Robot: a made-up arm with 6 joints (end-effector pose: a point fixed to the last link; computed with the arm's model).
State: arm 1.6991 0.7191 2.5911 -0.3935 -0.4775 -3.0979
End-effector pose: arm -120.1 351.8 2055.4 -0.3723 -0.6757 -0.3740 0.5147
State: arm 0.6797 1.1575 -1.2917 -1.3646 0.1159 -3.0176
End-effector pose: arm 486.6 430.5 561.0 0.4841 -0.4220 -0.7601 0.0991
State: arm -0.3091 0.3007 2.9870 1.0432 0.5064 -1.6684
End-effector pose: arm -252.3 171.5 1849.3 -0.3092 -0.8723 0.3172 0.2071
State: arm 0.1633 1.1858 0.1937 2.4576 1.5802 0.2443
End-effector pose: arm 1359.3 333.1 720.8 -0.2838 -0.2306 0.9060 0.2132
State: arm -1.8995 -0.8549 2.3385 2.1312 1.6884 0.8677
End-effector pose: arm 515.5 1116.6 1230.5 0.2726 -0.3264 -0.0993 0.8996
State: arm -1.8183 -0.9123 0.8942 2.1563 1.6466 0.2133
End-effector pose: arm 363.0 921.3 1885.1 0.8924 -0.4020 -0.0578 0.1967
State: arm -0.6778 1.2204 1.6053 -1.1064 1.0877 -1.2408
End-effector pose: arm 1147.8 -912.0 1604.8 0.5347 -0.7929 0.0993 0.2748
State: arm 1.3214 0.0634 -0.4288 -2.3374 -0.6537 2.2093
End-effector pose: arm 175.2 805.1 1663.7 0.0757 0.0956 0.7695 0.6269
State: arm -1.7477 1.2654 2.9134 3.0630 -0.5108 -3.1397
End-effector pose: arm -144.2 -660.5 1682.4 -0.6546 -0.5905 -0.3485 0.3182
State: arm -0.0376 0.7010 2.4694 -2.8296 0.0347 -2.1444
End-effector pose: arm 338.5 -24.5 2100.7 -0.4017 -0.5956 -0.4767 0.5066
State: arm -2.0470 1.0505 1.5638 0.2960 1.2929 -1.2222
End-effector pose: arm -503.4 -1190.9 1801.2 -0.3910 -0.5189 -0.2394 0.7215
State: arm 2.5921 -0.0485 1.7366 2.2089 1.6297 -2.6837
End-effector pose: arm 130.8 -129.9 2254.0 -0.0913 0.2977 -0.9348 0.1709
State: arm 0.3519 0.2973 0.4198 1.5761 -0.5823 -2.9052
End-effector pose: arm 921.1 310.5 1907.6 0.6333 -0.1150 -0.0557 0.7633
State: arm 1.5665 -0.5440 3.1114 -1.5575 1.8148 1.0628
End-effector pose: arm 101.2 -774.1 1164.5 -0.8657 -0.1199 0.0052 0.4860
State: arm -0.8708 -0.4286 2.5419 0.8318 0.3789 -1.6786
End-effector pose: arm -583.3 827.0 1610.4 -0.5088 -0.7527 0.3707 0.1926
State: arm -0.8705 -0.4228 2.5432 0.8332 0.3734 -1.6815
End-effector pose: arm -580.6 822.6 1616.2 -0.5056 -0.7543 0.3702 0.1959
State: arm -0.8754 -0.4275 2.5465 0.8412 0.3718 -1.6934
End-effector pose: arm -579.0 828.3 1609.4 -0.5083 -0.7518 0.3716 0.1958
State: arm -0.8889 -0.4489 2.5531 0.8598 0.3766 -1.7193
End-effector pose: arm -578.4 849.7 1582.0 -0.5208 -0.7427 0.3754 0.1904
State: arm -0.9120 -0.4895 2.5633 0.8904 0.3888 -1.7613
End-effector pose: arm -577.0 888.0 1530.4 -0.5439 -0.7254 0.3819 0.1792
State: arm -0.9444 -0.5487 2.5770 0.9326 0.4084 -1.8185
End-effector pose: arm -570.8 940.4 1453.8 -0.5767 -0.6992 0.3899 0.1628
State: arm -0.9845 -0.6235 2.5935 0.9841 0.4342 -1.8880
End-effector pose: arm -555.5 1000.5 1354.7 -0.6165 -0.6643 0.3978 0.1429
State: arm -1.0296 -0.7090 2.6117 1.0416 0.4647 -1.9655
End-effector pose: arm -528.6 1060.3 1239.0 -0.6594 -0.6222 0.4041 0.1213
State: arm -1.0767 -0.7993 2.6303 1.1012 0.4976 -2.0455
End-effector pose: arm -490.5 1112.0 1115.1 -0.7016 -0.5761 0.4074 0.0997
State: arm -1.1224 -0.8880 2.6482 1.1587 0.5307 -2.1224
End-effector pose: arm -444.9 1150.5 992.7 -0.7396 -0.5298 0.4075 0.0793
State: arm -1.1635 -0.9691 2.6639 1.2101 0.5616 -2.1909
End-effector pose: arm -397.8 1174.4 881.3 -0.7712 -0.4872 0.4051 0.0613
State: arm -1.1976 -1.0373 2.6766 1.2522 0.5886 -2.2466
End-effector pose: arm -355.2 1186.1 788.7 -0.7957 -0.4516 0.4011 0.0461
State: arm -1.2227 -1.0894 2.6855 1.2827 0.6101 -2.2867
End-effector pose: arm -322.2 1189.8 718.9 -0.8129 -0.4248 0.3970 0.0343
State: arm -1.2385 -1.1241 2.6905 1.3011 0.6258 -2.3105
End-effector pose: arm -300.6 1189.9 673.2 -0.8238 -0.4072 0.3935 0.0259
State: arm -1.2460 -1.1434 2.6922 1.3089 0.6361 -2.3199
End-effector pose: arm -289.9 1189.2 648.3 -0.8298 -0.3977 0.3910 0.0202
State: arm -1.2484 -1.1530 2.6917 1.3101 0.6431 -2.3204
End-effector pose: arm -286.1 1188.9 636.3 -0.8328 -0.3932 0.3892 0.0165
